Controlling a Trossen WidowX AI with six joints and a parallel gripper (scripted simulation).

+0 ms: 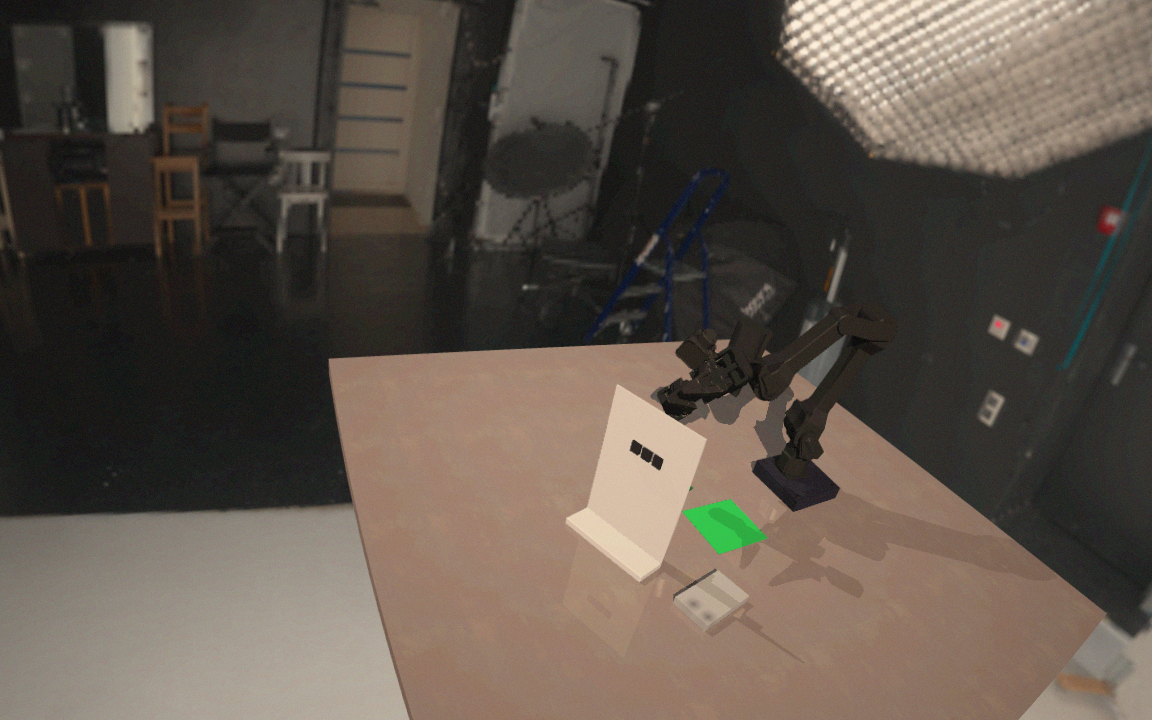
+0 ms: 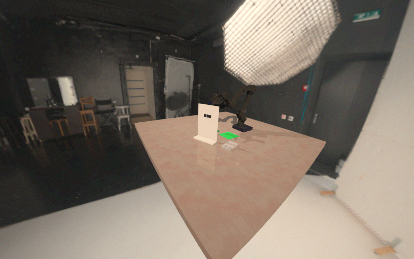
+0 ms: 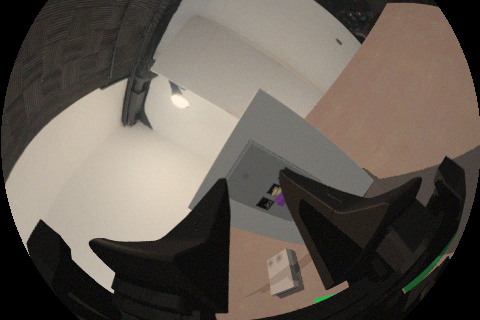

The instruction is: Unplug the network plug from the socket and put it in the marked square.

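My gripper tip is 60 mm to the right of the purple network plug, 60 mm above it and 50 mm short of it. Round my gripper tip: green marked square: 240 mm below, 140 mm behind, 70 mm to the left; flat grey box: 240 mm below, 230 mm to the left, 20 mm behind; white upright panel: 130 mm below, 70 mm ahead, 60 mm to the left.
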